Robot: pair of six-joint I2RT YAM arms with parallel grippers.
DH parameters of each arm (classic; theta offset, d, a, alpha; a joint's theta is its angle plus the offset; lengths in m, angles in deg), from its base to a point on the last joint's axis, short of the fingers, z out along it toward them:
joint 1: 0 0.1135 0.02 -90
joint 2: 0 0 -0.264 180
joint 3: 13.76 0 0.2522 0
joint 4: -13.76 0 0.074 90
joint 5: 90 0 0 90
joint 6: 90 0.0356 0 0
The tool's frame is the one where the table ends.
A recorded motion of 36 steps. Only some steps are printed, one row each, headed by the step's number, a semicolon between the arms.
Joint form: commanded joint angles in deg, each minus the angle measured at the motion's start. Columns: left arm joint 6, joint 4, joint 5, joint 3, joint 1, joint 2; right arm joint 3, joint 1, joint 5, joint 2, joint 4, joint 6.
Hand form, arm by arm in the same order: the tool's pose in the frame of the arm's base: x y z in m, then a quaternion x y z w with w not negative. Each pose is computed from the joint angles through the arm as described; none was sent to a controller.
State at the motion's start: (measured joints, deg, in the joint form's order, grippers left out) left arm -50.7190 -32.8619 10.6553 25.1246 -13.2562 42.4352; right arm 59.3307 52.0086 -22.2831 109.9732 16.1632 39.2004
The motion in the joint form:
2: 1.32 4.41 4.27 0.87 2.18 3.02; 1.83 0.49 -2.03 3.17 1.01 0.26
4: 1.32 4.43 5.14 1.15 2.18 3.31; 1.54 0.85 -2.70 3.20 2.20 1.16
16: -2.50 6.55 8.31 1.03 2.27 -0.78; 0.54 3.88 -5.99 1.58 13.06 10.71
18: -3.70 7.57 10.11 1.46 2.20 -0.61; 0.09 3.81 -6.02 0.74 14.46 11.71
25: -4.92 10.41 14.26 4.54 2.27 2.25; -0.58 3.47 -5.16 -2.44 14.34 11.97
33: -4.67 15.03 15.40 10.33 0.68 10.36; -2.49 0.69 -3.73 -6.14 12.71 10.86
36: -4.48 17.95 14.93 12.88 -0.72 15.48; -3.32 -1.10 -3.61 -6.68 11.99 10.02
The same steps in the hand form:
2: 0.1537 -0.0394 0.1962 -0.25969 0.88944 -0.28402 0.24655; 0.2375 0.3336 0.1395 -0.19528 0.84969 0.45532 0.18048
4: 0.1545 -0.0401 0.1972 -0.25681 0.88941 -0.28994 0.24278; 0.2351 0.3354 0.1397 -0.19485 0.84562 0.46457 0.17645
16: 0.1500 -0.0409 0.2095 -0.26164 0.86417 -0.34138 0.26116; 0.2178 0.3516 0.1638 -0.17761 0.79792 0.55239 0.16322
18: 0.1516 -0.0425 0.2133 -0.25999 0.85804 -0.36025 0.25766; 0.2175 0.3503 0.1696 -0.17308 0.79084 0.56256 0.16774
25: 0.1628 -0.0469 0.2289 -0.24434 0.84627 -0.39897 0.25484; 0.2168 0.3441 0.1874 -0.16845 0.78154 0.57125 0.18573
33: 0.1905 -0.0585 0.2470 -0.21903 0.84307 -0.41665 0.26010; 0.2268 0.3235 0.1987 -0.15022 0.78561 0.56054 0.21458
36: 0.2075 -0.0675 0.2496 -0.20827 0.84507 -0.41793 0.26040; 0.2346 0.3134 0.1964 -0.14158 0.79206 0.55044 0.22275

